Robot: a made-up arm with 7 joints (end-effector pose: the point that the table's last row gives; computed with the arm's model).
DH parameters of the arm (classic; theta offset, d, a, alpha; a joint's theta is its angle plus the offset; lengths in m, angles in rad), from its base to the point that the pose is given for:
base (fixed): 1.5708 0.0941 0 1.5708
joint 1: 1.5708 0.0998 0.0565 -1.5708
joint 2: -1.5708 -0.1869 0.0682 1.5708
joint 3: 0 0.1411 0.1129 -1.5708
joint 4: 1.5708 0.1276 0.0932 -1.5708
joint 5: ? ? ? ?
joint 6: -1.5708 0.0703 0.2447 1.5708
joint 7: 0 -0.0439 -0.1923 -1.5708
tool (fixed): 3.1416 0.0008 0 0
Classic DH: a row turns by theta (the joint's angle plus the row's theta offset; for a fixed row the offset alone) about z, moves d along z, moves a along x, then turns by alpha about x.
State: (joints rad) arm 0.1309 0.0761 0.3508 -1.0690 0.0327 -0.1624 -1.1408
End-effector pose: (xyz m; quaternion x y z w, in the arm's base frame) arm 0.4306 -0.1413 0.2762 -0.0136 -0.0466 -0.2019 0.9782
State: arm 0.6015 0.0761 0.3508 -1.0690 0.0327 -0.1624 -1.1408
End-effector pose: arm 0.4306 -0.2085 0.1923 0.2148 0.0017 -0.2072 0.9544
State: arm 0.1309 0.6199 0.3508 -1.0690 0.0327 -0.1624 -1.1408
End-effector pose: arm 0.3092 -0.1610 0.4255 0.0390 -0.3049 -0.2324 0.9228
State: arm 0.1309 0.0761 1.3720 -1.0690 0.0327 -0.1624 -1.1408
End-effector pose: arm 0.0430 -0.2242 0.2355 -0.0109 0.0356 -0.6496 0.7594
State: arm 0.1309 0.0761 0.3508 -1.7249 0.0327 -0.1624 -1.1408
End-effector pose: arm 0.5455 -0.1519 0.0770 0.0370 0.2698 -0.1454 0.9512
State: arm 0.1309 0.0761 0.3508 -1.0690 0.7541 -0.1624 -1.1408
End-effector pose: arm 0.4766 0.0324 0.2930 -0.1810 -0.0658 0.1148 0.9745
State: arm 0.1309 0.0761 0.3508 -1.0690 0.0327 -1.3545 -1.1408
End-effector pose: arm 0.5315 0.0120 0.2200 -0.4995 0.0613 -0.4198 0.7553
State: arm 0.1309 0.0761 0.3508 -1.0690 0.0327 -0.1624 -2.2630
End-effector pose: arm 0.3156 -0.0903 0.4376 -0.1189 -0.5600 -0.1637 0.8034
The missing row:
joint 5: -1.5708 -0.0629 0.055 -1.5708
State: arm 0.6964 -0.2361 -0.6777 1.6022 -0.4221 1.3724 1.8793
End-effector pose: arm 0.5985 0.1279 -0.0022 -0.2707 -0.2714 0.3000 0.8735
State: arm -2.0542 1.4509 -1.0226 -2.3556 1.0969 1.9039 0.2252
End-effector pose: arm 0.4928 0.1392 -0.2590 0.1732 -0.7844 0.5870 0.1008
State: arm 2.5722 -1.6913 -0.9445 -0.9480 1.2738 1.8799 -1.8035
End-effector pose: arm 0.0291 -0.4009 0.7574 -0.1042 0.0024 -0.5987 0.7942
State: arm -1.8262 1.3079 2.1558 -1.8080 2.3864 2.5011 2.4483
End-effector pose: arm 0.6612 -0.1581 0.2261 0.5268 -0.4203 -0.0246 0.7384
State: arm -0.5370 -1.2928 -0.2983 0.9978 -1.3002 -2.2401 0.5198
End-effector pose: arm 0.1284 0.0503 -0.0405 0.2942 0.5617 -0.7556 0.1642
